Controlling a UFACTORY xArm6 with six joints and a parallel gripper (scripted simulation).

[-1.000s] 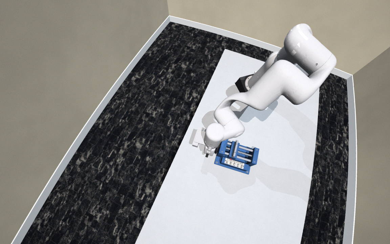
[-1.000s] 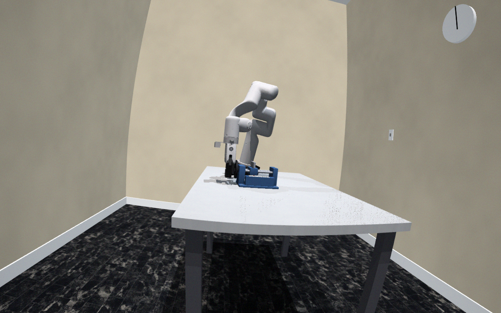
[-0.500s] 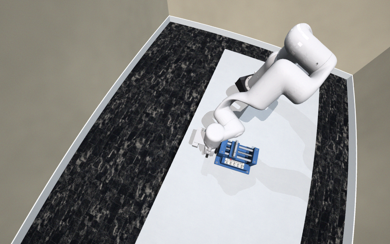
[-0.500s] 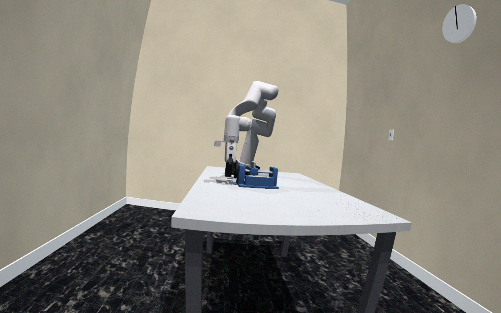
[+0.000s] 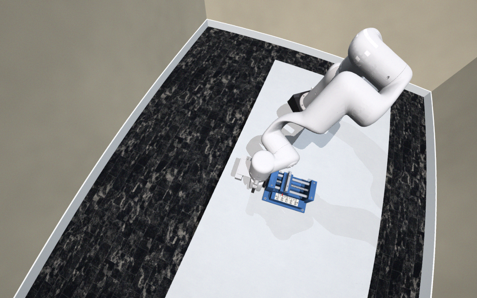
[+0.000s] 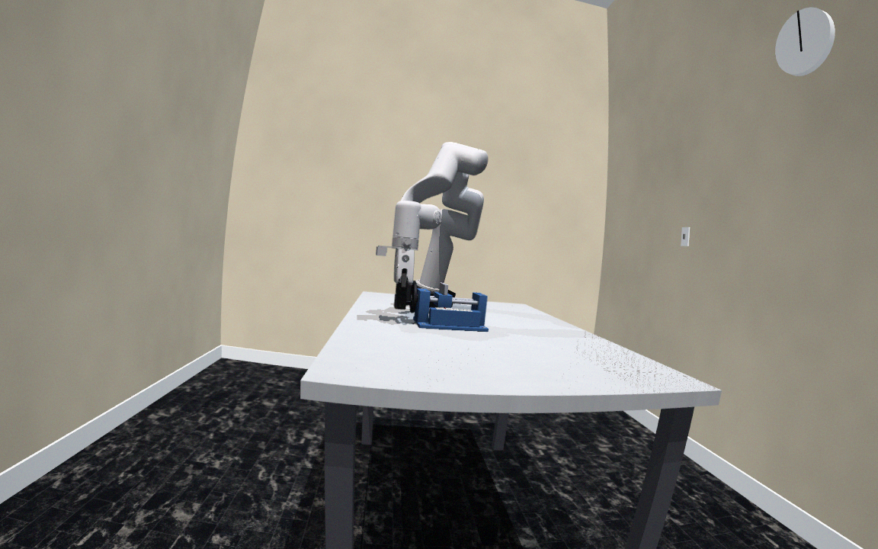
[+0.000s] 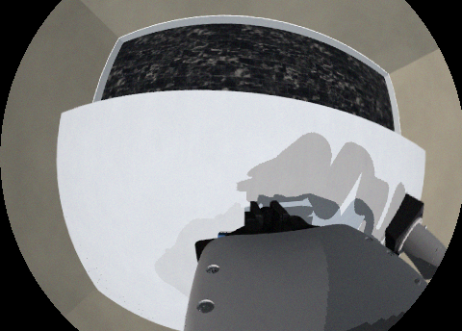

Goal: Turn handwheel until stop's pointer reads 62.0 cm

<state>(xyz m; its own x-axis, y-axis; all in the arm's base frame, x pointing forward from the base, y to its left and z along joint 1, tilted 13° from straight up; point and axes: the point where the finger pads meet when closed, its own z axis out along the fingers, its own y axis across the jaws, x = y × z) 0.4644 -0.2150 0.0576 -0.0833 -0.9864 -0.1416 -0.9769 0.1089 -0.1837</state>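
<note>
My gripper is now 1 cm past the handwheel and 2 cm to the right of it. Round my hand: stop 1 cm behind, 13 cm to the left, 3 cm above.
</note>
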